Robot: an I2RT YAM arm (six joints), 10 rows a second.
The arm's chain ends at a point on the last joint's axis. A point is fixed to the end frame.
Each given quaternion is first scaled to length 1.
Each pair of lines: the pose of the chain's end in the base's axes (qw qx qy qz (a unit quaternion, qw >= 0); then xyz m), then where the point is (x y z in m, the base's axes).
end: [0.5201, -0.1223, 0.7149, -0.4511, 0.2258, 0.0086, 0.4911]
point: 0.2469 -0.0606 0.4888
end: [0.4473, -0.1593, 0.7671, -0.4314, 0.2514, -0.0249, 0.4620]
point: 0.2712 -0.0942 0.4543
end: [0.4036, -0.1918, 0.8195, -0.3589, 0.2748, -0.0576, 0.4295]
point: 0.2965 -0.1241 0.4107
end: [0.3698, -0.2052, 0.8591, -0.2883, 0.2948, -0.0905, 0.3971]
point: 0.3161 -0.1532 0.3678
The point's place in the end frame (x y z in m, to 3 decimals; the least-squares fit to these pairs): 0.037 -0.031 0.054
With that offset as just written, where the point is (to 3 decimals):
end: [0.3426, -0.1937, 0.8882, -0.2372, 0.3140, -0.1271, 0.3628]
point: 0.332 -0.187 0.326
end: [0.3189, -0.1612, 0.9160, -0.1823, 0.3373, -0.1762, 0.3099]
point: 0.350 -0.231 0.265
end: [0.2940, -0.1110, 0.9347, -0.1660, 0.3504, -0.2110, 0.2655]
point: 0.356 -0.264 0.216
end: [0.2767, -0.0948, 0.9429, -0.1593, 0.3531, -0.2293, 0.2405]
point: 0.355 -0.281 0.190
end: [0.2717, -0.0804, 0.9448, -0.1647, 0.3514, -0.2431, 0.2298]
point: 0.351 -0.295 0.180
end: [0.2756, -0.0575, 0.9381, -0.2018, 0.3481, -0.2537, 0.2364]
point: 0.346 -0.309 0.189
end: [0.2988, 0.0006, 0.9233, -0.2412, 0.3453, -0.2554, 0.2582]
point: 0.340 -0.312 0.213
